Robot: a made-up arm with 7 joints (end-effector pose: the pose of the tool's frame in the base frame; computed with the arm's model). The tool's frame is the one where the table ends. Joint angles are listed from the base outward.
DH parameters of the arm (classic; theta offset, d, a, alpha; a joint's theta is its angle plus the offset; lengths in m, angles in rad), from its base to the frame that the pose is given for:
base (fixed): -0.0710 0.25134 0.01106 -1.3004
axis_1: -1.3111 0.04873 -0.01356 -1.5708
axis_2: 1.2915 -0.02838 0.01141 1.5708
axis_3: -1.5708 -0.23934 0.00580 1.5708
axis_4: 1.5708 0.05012 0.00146 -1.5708
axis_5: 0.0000 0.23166 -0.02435 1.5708
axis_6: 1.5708 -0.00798 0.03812 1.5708
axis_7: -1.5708 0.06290 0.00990 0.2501
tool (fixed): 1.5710 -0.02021 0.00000 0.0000
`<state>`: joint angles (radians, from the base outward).
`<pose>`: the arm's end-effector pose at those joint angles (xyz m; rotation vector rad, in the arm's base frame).
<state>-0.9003 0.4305 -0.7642 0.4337 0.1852 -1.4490 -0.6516</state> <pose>0.3074 0.0156 0.0567 0.5983 -1.5220 -1.9195</pose>
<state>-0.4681 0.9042 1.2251 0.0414 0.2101 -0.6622 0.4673</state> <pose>0.0732 0.3493 0.2973 1.1131 -1.6365 1.1959</pose>
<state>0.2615 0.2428 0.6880 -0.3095 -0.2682 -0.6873 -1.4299</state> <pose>0.0342 0.2341 0.1227 0.6609 -0.4121 -0.9549</pose>
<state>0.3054 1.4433 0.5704 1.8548 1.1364 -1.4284 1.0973</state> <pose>-0.1377 0.4629 0.2429 1.5939 0.2287 0.1482</pose>
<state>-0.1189 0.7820 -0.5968 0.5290 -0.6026 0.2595 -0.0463</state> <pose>0.1685 0.2176 -0.1180 0.3013 0.9163 -0.2118</pose>
